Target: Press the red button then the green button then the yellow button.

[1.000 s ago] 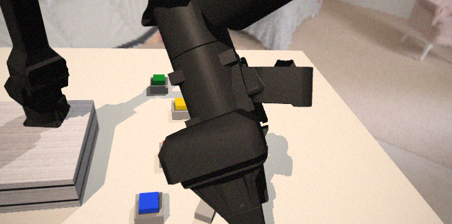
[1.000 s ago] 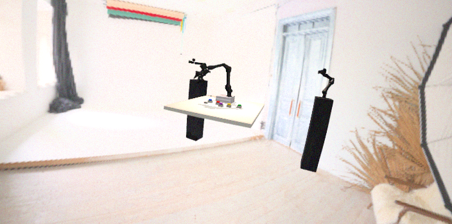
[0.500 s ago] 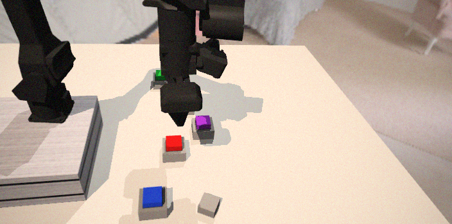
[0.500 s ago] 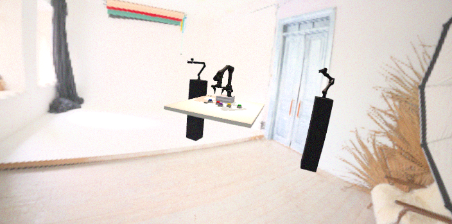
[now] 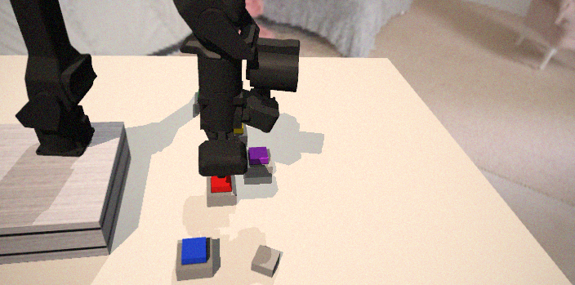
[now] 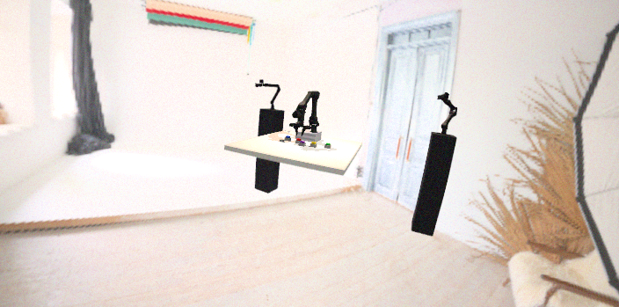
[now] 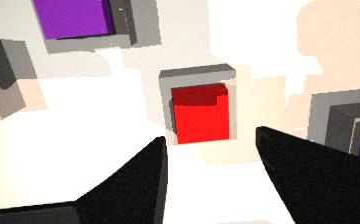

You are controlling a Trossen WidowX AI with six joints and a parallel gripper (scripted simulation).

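Right now my gripper tip is 3 cm above the red button. The rest, counted from my gripper tip: purple button 7 cm to the left, 6 cm ahead, 3 cm below; yellow button 15 cm to the left, 3 cm below, 1 cm ahead; blue button 13 cm to the right, 3 cm below, 3 cm behind.
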